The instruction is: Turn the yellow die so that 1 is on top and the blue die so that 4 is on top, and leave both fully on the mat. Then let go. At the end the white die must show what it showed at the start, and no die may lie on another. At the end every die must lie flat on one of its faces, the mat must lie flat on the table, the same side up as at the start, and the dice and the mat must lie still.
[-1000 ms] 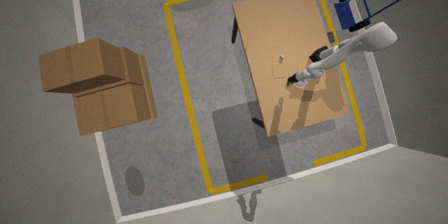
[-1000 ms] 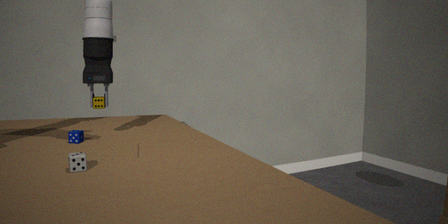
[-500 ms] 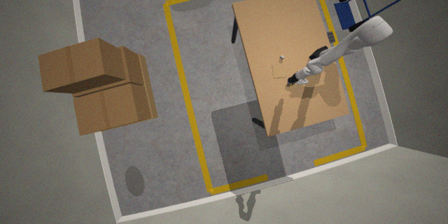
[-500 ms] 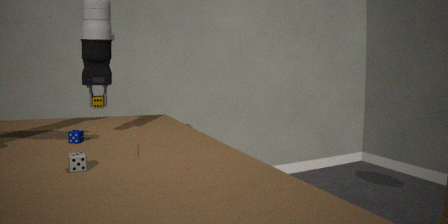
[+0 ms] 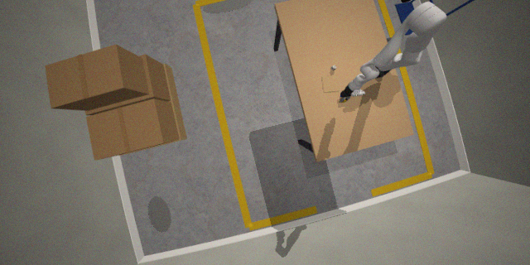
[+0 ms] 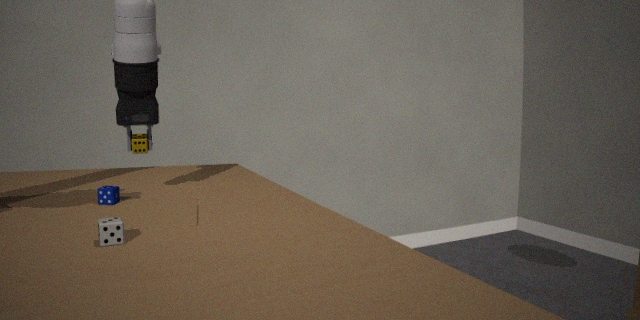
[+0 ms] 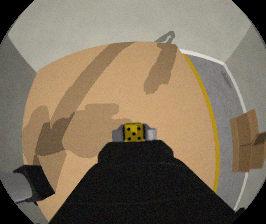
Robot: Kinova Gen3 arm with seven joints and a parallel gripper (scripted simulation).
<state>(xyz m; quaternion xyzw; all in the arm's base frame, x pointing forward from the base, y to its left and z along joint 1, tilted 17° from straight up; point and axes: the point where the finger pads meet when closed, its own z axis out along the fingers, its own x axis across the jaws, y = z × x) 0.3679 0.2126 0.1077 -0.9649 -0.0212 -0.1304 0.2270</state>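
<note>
Right now the blue die is 50 mm behind my hand, 50 mm to the right of it and 100 mm below it. Round my hand: white die 20 mm behind, 300 mm to the right, 100 mm below; then tan mat 30 mm ahead, 170 mm to the right, 110 mm below; then yellow die 10 mm below.
</note>
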